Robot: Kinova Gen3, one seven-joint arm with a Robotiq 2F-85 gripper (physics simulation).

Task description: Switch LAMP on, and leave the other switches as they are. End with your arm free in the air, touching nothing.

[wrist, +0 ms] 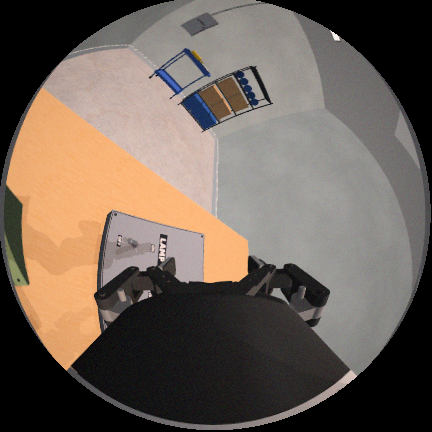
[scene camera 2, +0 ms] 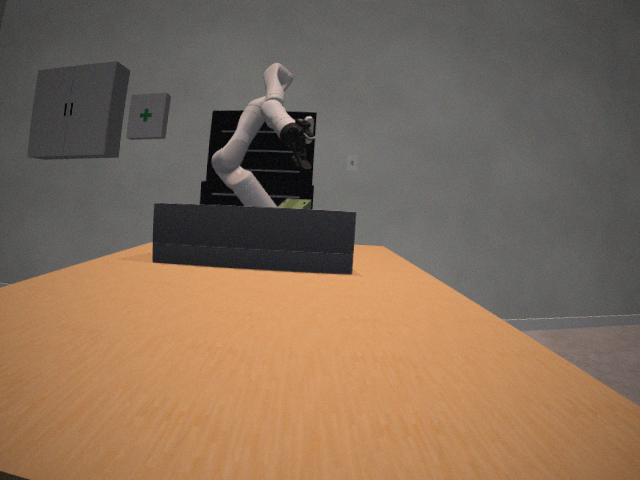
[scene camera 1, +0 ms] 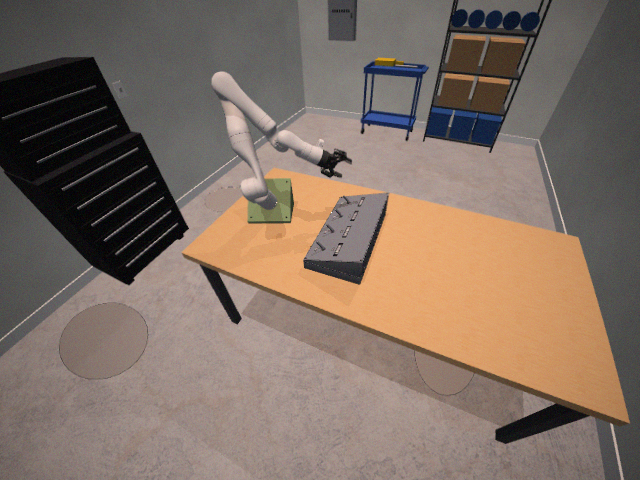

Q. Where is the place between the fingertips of my gripper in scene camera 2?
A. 310,153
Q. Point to a grey sloped switch panel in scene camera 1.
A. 347,249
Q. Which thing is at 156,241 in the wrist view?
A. A grey sloped switch panel.
